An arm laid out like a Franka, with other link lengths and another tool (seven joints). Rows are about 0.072 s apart.
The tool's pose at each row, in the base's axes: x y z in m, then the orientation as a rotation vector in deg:
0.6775, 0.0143, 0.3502, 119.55, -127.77, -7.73
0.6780, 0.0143, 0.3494, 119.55, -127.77, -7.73
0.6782, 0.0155, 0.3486, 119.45, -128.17, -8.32
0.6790, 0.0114, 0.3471, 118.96, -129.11, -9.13
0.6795, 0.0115, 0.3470, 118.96, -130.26, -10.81
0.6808, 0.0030, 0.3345, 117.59, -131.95, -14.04
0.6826, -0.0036, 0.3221, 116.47, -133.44, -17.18
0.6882, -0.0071, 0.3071, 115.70, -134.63, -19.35
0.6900, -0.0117, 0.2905, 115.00, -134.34, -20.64
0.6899, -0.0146, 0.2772, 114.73, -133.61, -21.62
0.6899, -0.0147, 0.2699, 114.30, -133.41, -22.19
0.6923, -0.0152, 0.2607, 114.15, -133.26, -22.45
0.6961, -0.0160, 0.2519, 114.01, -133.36, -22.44
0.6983, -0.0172, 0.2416, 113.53, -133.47, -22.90
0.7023, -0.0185, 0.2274, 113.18, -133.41, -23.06
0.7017, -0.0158, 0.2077, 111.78, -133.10, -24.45
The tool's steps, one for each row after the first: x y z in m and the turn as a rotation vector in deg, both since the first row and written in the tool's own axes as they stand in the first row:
0.0000, -0.0006, 0.0007, 0.00, 0.00, 0.00
-0.0012, -0.0008, 0.0015, -0.11, -0.45, 0.20
0.0028, -0.0021, 0.0029, -0.21, -1.13, 0.81
0.0027, -0.0026, 0.0029, -0.35, -2.57, 1.23
0.0110, -0.0059, 0.0151, -1.48, -4.48, 2.50
0.0175, -0.0097, 0.0272, -2.50, -6.38, 3.56
0.0206, -0.0173, 0.0413, -3.08, -7.81, 4.35
0.0250, -0.0214, 0.0576, -4.08, -8.04, 4.55
0.0279, -0.0231, 0.0708, -4.99, -8.04, 4.37
0.0280, -0.0240, 0.0780, -5.53, -8.06, 4.49
0.0283, -0.0275, 0.0868, -5.79, -8.06, 4.50
0.0288, -0.0324, 0.0951, -5.79, -8.05, 4.61
0.0299, -0.0359, 0.1050, -6.14, -8.16, 4.89
0.0309, -0.0417, 0.1186, -6.40, -8.07, 5.04
0.0282, -0.0433, 0.1383, -7.78, -8.09, 5.60

